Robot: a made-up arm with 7 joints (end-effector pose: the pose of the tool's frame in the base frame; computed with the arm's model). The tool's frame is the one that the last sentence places. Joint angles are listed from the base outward.
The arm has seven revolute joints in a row. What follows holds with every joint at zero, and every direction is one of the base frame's.
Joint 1 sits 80 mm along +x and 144 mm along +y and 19 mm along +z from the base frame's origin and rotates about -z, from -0.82 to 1.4 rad.
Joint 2 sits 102 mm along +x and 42 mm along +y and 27 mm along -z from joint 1 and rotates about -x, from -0.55 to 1.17 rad.
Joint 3 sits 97 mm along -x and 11 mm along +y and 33 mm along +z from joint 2 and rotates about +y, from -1.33 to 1.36 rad.
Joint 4 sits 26 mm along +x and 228 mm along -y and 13 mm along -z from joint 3 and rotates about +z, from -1.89 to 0.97 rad.
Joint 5 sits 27 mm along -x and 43 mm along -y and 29 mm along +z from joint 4 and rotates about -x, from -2.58 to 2.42 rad.
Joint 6 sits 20 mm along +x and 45 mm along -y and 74 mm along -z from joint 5 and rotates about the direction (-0.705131, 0.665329, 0.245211), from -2.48 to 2.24 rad.
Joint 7 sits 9 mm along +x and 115 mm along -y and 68 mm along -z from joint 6 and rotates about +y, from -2.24 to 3.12 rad.
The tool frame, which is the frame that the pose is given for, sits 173 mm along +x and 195 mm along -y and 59 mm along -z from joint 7; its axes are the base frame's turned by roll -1.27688, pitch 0.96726 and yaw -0.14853 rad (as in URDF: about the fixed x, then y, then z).
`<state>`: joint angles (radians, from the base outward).
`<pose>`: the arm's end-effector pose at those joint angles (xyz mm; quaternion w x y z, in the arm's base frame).
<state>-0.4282 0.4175 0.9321 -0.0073 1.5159 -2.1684 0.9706</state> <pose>546.9 -177.1 -42.2 0.3478 -0.6136 0.4291 0.5643</pose>
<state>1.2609 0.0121 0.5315 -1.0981 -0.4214 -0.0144 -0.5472</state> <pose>-461.4 248.9 -69.8 0.3979 0.0716 0.6168 -0.6753</pose>
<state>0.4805 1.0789 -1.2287 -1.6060 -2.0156 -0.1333 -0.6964</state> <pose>366.9 -21.7 400.7 0.6556 0.1578 -0.7362 -0.0573</pose>
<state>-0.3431 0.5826 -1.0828 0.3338 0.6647 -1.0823 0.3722</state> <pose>402.8 25.3 566.7 0.5383 -0.7329 -0.3878 0.1507</pose>
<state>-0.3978 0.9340 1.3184 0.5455 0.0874 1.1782 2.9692</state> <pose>462.2 -24.2 307.1 0.7098 -0.4096 -0.2605 0.5105</pose>
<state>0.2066 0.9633 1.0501 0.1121 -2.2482 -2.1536 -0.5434</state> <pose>173.5 113.2 -202.3 0.2035 0.4428 -0.1779 -0.8549</pose>
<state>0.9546 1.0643 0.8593 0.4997 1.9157 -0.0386 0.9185</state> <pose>366.1 -233.0 419.5 0.6086 0.3240 -0.7232 -0.0398</pose>
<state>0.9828 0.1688 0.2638 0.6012 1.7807 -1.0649 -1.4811</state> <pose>3.6 -174.6 440.9 0.4975 -0.7886 -0.3564 -0.0602</pose>
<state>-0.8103 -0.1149 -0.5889 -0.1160 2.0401 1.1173 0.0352</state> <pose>227.9 -13.3 445.8 0.0356 0.6762 -0.5354 0.5049</pose>
